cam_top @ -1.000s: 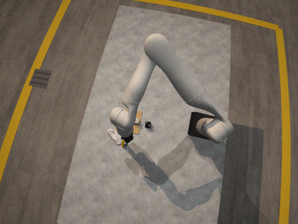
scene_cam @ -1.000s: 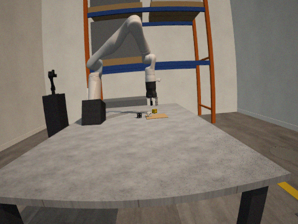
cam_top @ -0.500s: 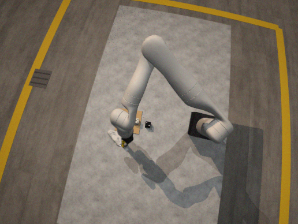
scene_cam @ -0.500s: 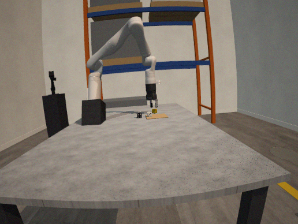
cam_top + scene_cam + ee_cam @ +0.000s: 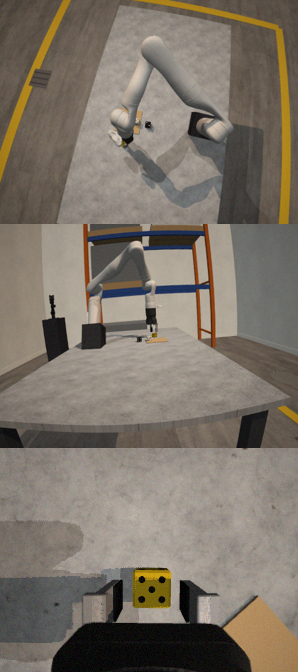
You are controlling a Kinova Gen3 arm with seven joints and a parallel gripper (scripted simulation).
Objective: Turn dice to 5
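The yellow die is 4 cm below my hand. Also, from my hand: white die 14 cm to the right, 4 cm below, 3 cm behind; tan mat 14 cm to the right, 5 cm below, 1 cm ahead; black die 14 cm to the right, 10 cm behind, 4 cm below.
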